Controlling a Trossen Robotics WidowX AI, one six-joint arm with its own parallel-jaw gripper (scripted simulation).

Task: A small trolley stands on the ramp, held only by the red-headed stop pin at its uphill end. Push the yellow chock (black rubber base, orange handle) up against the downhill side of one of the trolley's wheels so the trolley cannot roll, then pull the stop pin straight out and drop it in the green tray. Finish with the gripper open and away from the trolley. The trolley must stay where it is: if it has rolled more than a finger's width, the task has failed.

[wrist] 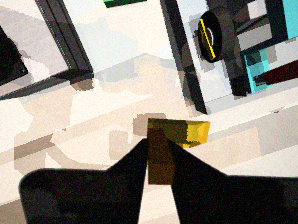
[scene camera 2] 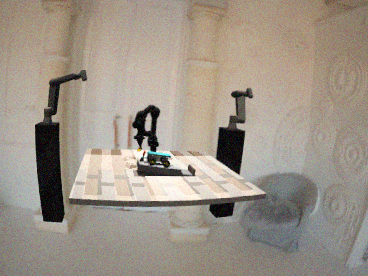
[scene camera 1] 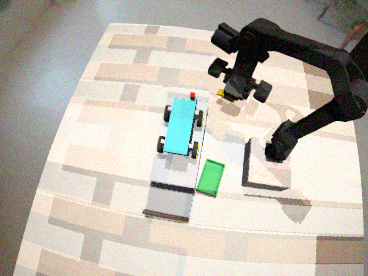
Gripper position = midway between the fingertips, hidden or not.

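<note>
Gripper [scene camera 1: 234,94], holding a yellow chock. Gripper [wrist: 155,143], visible here too. Also a trolley [scene camera 1: 180,116].
</note>
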